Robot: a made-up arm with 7 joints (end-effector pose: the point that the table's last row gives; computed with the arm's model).
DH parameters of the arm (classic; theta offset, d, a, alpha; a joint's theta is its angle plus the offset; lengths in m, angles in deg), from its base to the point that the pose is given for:
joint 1: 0 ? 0 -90
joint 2: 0 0 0 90
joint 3: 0 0.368 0.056 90
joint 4: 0 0 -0.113 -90
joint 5: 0 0.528 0 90
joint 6: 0 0 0.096 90
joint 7: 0 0 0 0
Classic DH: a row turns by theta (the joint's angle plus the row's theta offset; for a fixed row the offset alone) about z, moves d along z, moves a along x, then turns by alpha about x.
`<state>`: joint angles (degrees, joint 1 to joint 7).
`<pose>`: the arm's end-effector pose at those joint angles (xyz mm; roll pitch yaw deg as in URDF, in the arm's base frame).
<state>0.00 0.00 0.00 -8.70 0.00 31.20 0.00</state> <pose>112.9 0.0 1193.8 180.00 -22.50 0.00</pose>
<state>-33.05 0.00 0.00 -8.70 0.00 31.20 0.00</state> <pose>94.6 -61.5 1193.8 180.00 -22.50 -33.05</pose>
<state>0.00 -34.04 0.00 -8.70 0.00 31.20 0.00</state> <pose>-434.8 0.0 1095.2 180.00 -56.54 0.00</pose>
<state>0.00 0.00 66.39 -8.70 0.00 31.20 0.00</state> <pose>45.2 103.4 1193.8 180.00 -22.50 66.39</pose>
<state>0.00 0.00 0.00 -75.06 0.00 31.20 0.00</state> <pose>606.2 0.0 796.8 180.00 43.86 0.00</pose>
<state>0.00 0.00 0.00 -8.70 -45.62 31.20 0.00</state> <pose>88.5 -58.7 1197.5 173.15 -24.93 -42.39</pose>
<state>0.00 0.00 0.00 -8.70 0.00 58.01 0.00</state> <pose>86.8 0.0 1229.8 180.00 -49.31 0.00</pose>
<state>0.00 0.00 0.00 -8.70 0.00 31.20 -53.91</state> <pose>112.9 0.0 1193.8 161.49 -13.03 56.04</pose>
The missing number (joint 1, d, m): 0.25
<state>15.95 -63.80 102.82 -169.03 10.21 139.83 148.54</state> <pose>29.6 366.5 114.0 -122.52 -43.59 -82.55</pose>
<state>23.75 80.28 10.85 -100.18 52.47 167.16 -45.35</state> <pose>474.5 258.0 -296.5 -160.02 10.29 21.04</pose>
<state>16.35 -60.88 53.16 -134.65 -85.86 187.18 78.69</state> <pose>-99.8 453.2 493.4 93.68 -38.44 144.26</pose>
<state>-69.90 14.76 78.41 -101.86 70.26 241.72 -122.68</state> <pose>550.6 -57.7 602.1 93.60 -42.32 38.04</pose>
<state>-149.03 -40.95 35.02 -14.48 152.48 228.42 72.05</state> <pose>412.5 198.5 945.2 16.02 16.01 -74.70</pose>
